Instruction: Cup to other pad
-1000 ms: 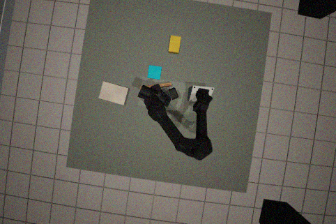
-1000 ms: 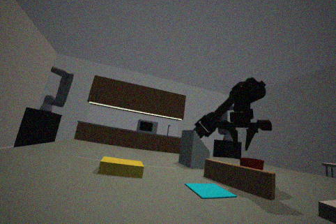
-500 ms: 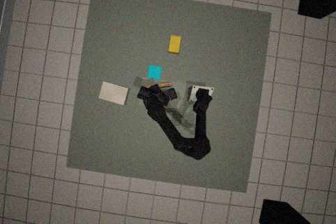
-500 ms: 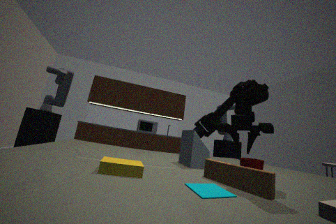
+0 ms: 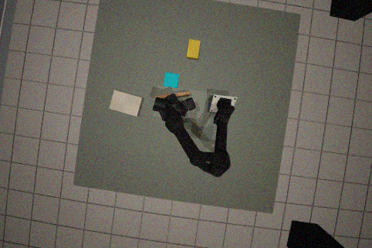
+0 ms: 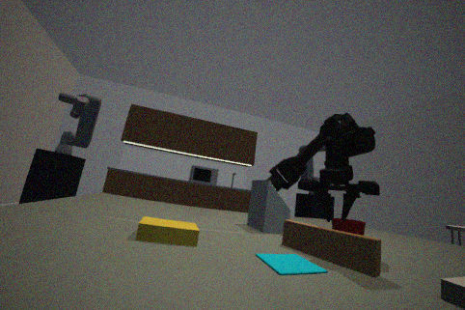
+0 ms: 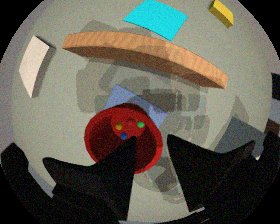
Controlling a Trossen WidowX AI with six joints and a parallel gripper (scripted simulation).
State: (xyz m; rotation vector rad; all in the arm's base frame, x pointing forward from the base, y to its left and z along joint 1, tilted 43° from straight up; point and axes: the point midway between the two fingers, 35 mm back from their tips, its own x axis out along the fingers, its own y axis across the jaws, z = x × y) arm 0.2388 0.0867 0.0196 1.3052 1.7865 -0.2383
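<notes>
Right now my gripper tip is 20 mm short of the red cup, 20 mm to the right of it and 30 mm above it. From my gripper tip the other things lie so: yellow block 30 mm behind, 380 mm to the right, 50 mm below; flat cyan pad 80 mm ahead, 170 mm to the right, 70 mm below; low wooden barrier 50 mm ahead, 80 mm to the right, 50 mm below.
</notes>
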